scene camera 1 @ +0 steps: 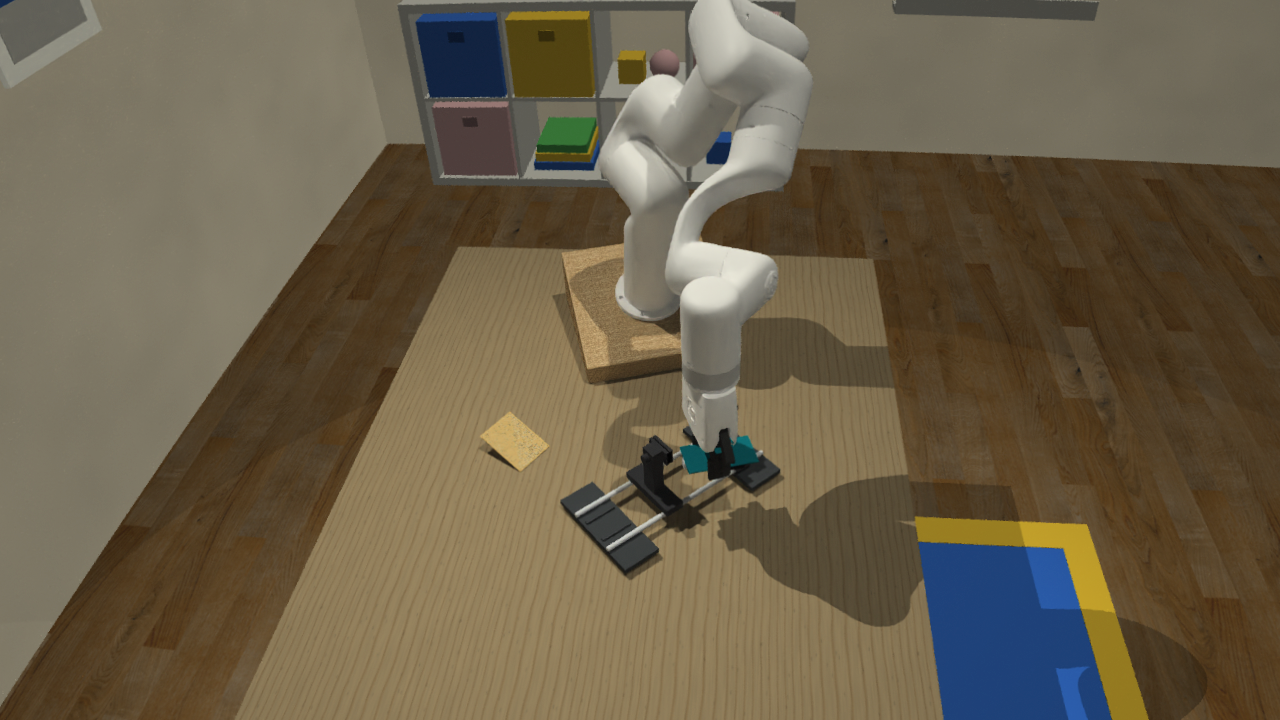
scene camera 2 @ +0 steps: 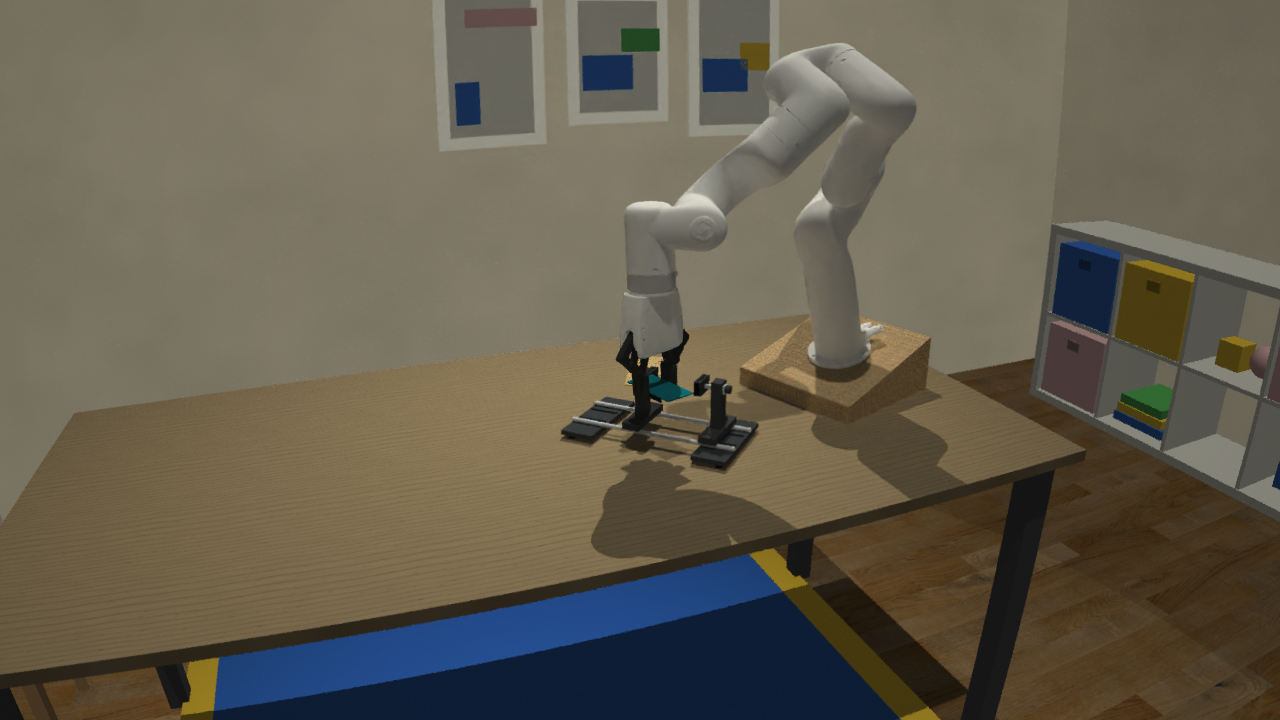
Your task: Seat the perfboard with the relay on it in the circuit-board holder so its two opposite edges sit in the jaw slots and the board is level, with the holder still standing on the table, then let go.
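Frame: origin at the arm's base, x ahead, y left, z up, level; centimetres.
Seen in the pictures: gripper, between the fingertips: [scene camera 1: 711, 460] [scene camera 2: 655, 391]; arm's base, origin of its link: [scene camera 1: 649, 294] [scene camera 2: 839, 351].
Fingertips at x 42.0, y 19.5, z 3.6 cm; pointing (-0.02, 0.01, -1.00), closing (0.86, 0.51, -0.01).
Pixels of each thing's top centre, then the offset from my fingertips to it. Level surfaces: height alone.
- teal perfboard, centre of its top: [scene camera 1: 718, 453] [scene camera 2: 659, 386] dx -0.4, dy +0.9, dz +1.3 cm
- tan speckled board, centre of its top: [scene camera 1: 512, 433] [scene camera 2: 645, 362] dx -6.2, dy -33.6, dz -7.6 cm
- table, height of its surface: dz -10.9 cm
The teal perfboard [scene camera 1: 744, 451] [scene camera 2: 671, 388] is between the fingers of my gripper [scene camera 1: 719, 459] [scene camera 2: 656, 381], which is shut on it. It is held above the rails of the black circuit-board holder [scene camera 1: 597, 523] [scene camera 2: 718, 404], roughly level as far as scene camera 2 shows. The holder stands on the table with two silver rails and upright jaws. In scene camera 2 the board's right corner is near the right jaw, with a small gap showing. The far jaw is largely hidden by my fingers, so contact there cannot be told. The relay cannot be made out.
A tan speckled board [scene camera 1: 514, 441] lies on the table [scene camera 1: 429, 608] [scene camera 2: 358, 501] left of the holder in scene camera 1; it is mostly hidden behind my gripper in scene camera 2. The arm's wooden base block [scene camera 1: 617, 349] [scene camera 2: 805, 394] stands behind the holder in scene camera 1.
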